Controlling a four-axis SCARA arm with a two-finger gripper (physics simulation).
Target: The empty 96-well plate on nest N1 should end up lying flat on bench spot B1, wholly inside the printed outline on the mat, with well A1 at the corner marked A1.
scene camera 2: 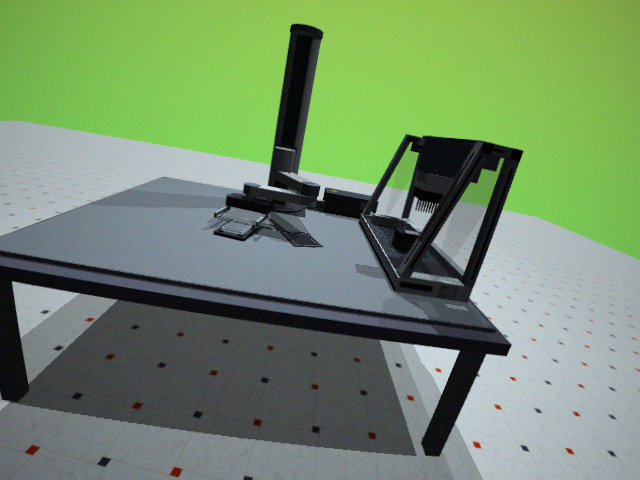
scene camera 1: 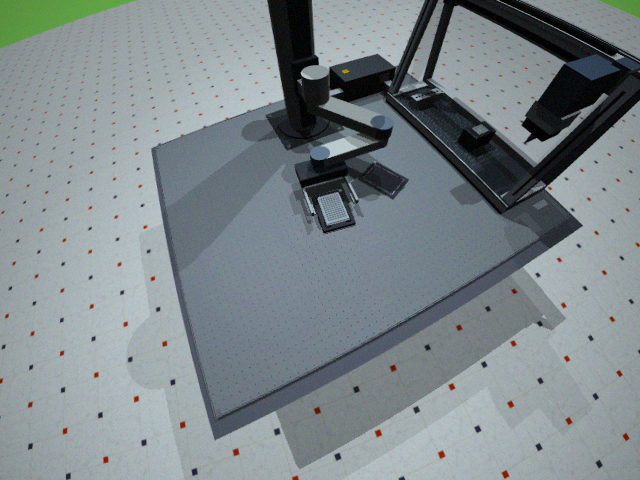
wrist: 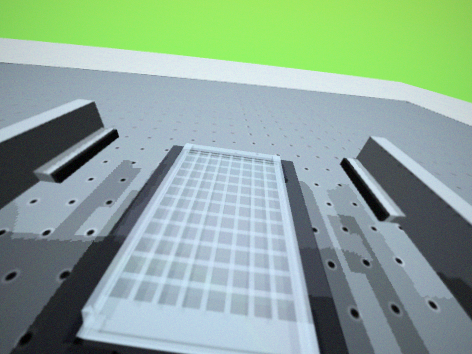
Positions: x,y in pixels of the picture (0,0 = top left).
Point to a clear well plate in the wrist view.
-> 214,255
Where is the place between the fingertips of the gripper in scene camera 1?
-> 335,207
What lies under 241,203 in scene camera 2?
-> The gripper.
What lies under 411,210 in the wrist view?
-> The gripper.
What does the gripper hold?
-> Nothing.
